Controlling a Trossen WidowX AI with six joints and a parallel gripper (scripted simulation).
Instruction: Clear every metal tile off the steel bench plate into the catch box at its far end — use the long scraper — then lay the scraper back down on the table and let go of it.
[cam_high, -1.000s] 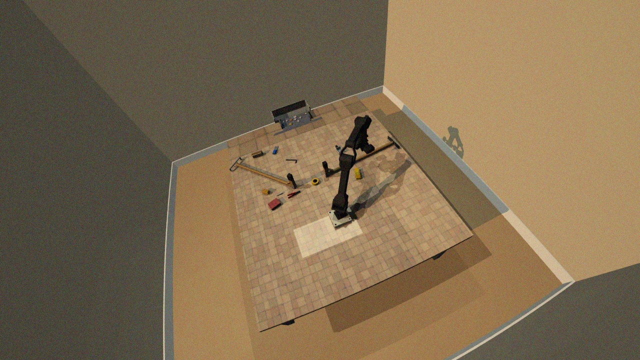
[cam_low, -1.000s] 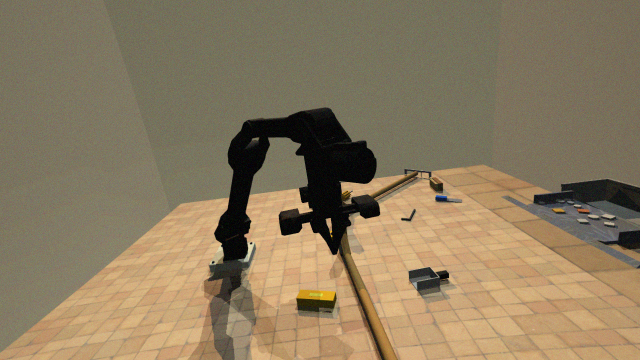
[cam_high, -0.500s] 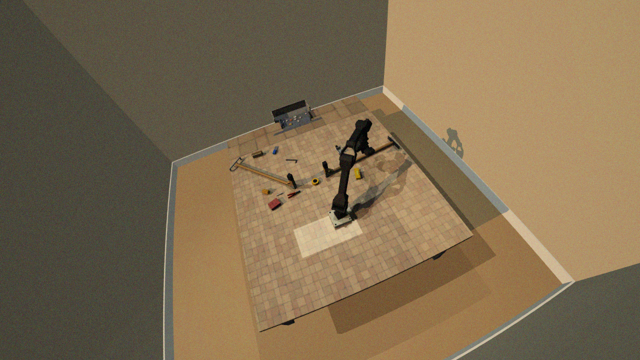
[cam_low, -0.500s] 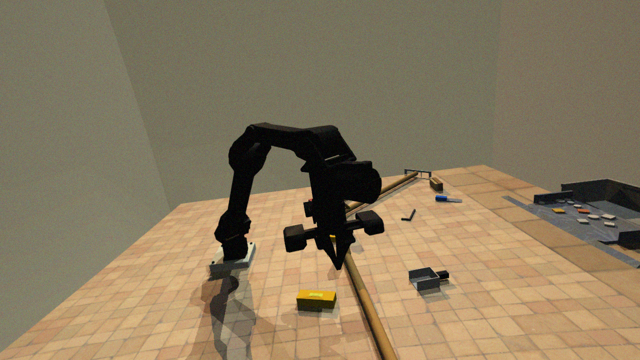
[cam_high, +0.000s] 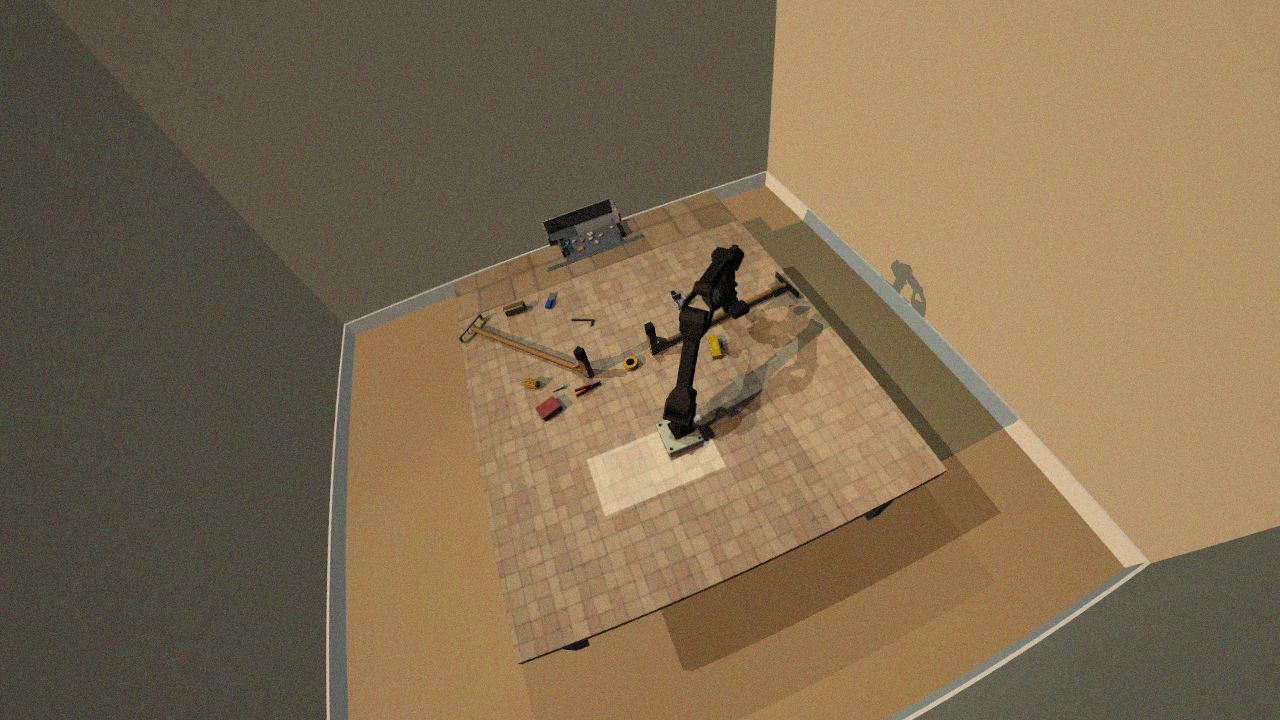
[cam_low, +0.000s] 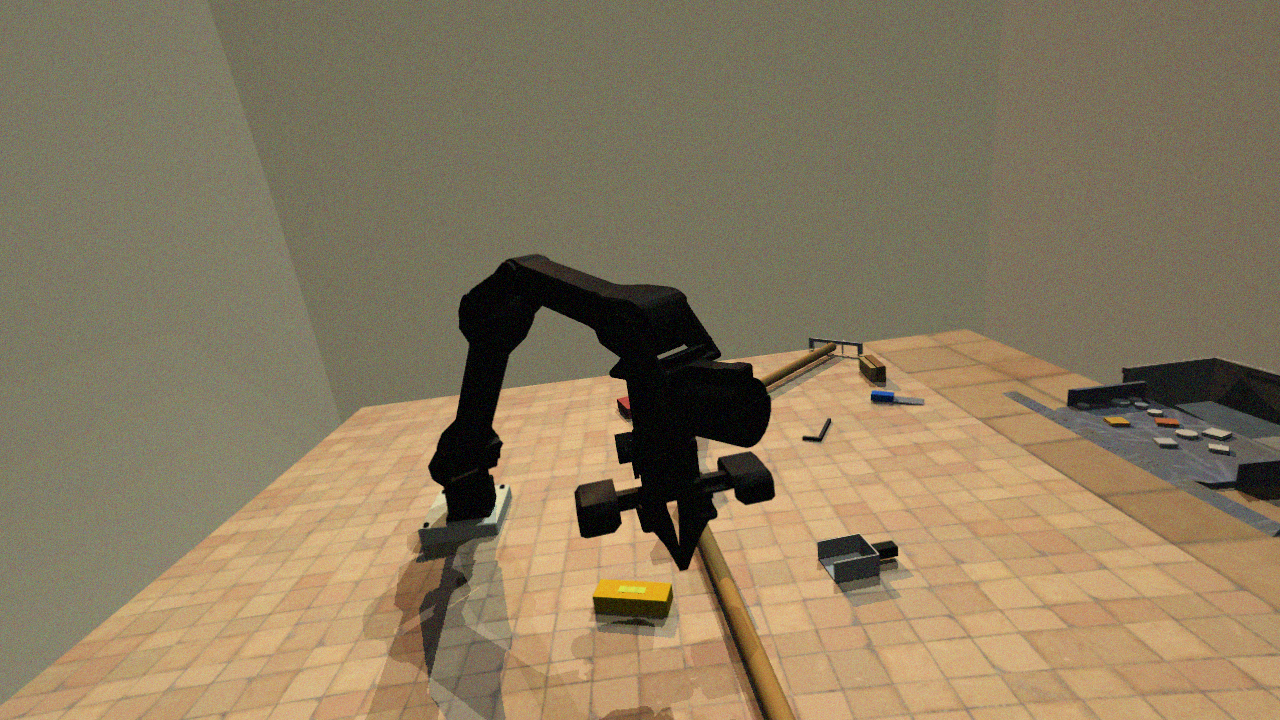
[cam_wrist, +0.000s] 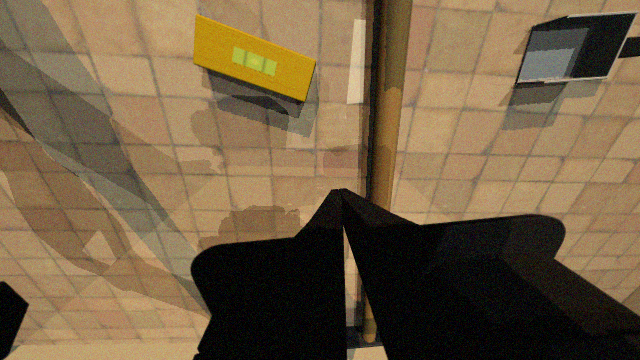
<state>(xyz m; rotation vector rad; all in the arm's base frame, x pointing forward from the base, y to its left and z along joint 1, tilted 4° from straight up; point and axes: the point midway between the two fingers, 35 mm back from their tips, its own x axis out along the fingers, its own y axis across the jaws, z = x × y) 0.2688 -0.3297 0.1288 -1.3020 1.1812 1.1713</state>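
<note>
Now: the yellow block 9 cm to the left of my gripper tip, 8 cm below it and 5 cm behind it. Round my gripper tip: red screwdriver (53 cm to the left, 8 cm below, 2 cm ahead); yellow tape roll (36 cm to the left, 8 cm below, 4 cm ahead); small grey box (23 cm ahead, 9 cm below, 8 cm to the left).
</note>
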